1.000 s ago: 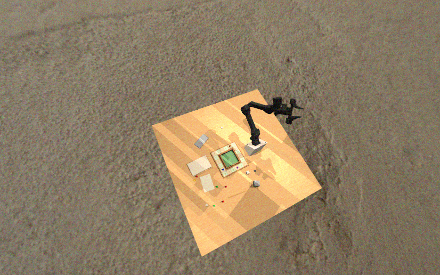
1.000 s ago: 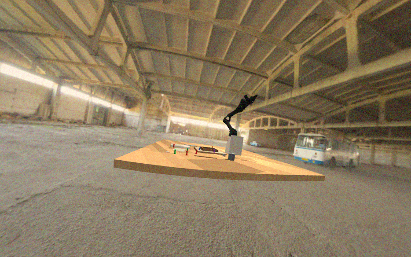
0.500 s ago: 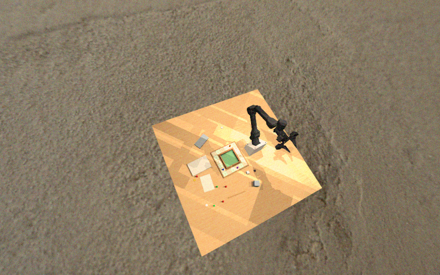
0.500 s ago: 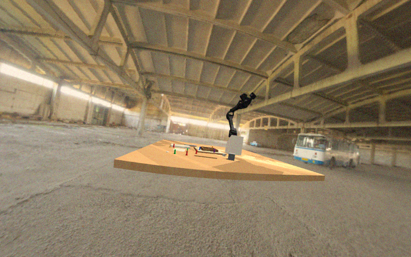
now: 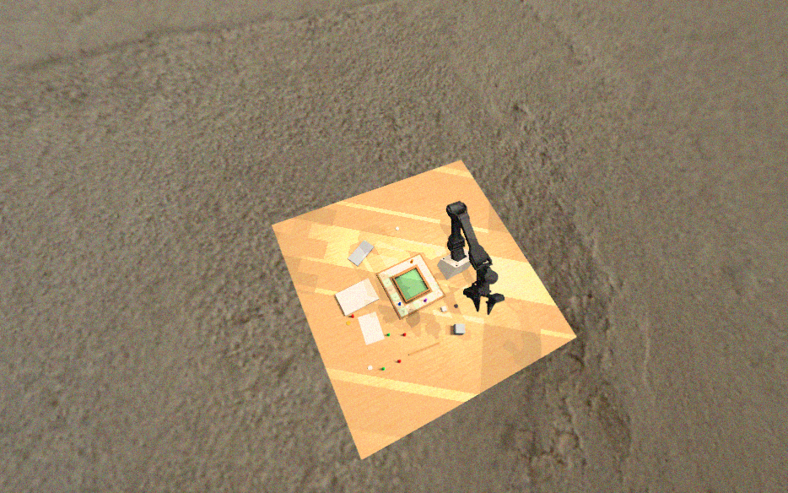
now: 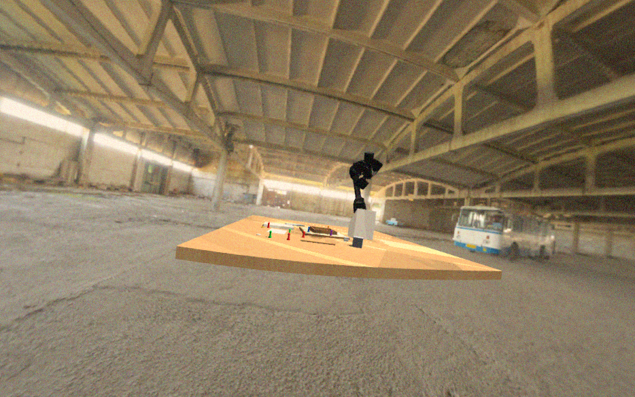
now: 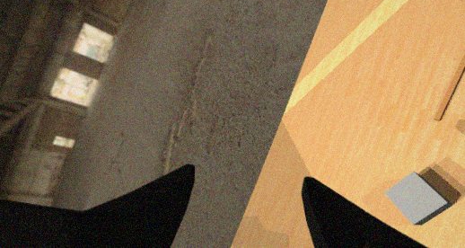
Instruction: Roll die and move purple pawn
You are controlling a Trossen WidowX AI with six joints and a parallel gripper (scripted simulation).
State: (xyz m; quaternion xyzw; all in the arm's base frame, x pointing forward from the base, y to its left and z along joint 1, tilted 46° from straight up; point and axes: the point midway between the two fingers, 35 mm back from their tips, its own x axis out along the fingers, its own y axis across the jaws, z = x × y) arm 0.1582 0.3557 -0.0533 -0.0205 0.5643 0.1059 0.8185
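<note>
My gripper tip is 34 cm above the white die, 13 cm to the left of it and 2 cm short of it. The rest, counted from my gripper tip: purple pawn 33 cm below, 22 cm to the right, 9 cm ahead; then grey cube 33 cm below, 2 cm ahead; then black disc 35 cm below, 11 cm to the right, 5 cm behind.
</note>
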